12 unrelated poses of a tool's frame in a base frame.
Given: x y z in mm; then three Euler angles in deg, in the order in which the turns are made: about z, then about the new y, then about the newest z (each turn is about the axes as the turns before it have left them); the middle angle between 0 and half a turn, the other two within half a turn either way.
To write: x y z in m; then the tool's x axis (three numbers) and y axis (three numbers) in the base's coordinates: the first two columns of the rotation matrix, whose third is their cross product. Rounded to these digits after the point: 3 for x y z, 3 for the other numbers.
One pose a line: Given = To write
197, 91, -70, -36.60, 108.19, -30.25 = 0.197, 0.091, -0.070, -0.517, -0.244, -0.821, 0.389, 0.787, -0.479
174, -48, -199, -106.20, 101.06, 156.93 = 0.174, -0.048, -0.199, 0.327, -0.279, 0.903, -0.904, 0.184, 0.385
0, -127, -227, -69.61, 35.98, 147.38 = 0.000, -0.127, -0.227, 0.268, 0.827, 0.495, -0.941, 0.115, 0.317
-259, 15, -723, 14.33, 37.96, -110.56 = -0.259, 0.015, -0.723, -0.037, -0.976, 0.216, 0.802, -0.158, -0.576
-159, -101, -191, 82.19, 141.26, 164.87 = -0.159, -0.101, -0.191, -0.156, 0.781, 0.604, 0.984, 0.071, 0.163
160, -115, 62, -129.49, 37.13, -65.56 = 0.160, -0.115, 0.062, -0.912, 0.324, -0.250, -0.142, -0.823, -0.550
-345, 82, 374, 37.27, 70.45, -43.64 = -0.345, 0.082, 0.374, 0.611, -0.403, -0.682, -0.254, 0.716, -0.650
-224, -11, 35, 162.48, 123.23, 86.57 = -0.224, -0.011, 0.035, -0.269, -0.962, -0.050, -0.540, 0.108, 0.835
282, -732, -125, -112.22, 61.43, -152.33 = 0.282, -0.732, -0.125, -0.270, 0.568, 0.778, -0.904, 0.129, -0.408
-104, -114, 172, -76.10, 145.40, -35.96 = -0.104, -0.114, 0.172, -0.730, 0.506, -0.460, 0.670, 0.664, -0.333
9, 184, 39, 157.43, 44.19, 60.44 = 0.009, 0.184, 0.039, -0.660, -0.667, -0.344, 0.387, -0.695, 0.606
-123, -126, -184, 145.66, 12.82, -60.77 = -0.123, -0.126, -0.184, 0.099, 0.989, -0.108, -0.978, 0.077, -0.194
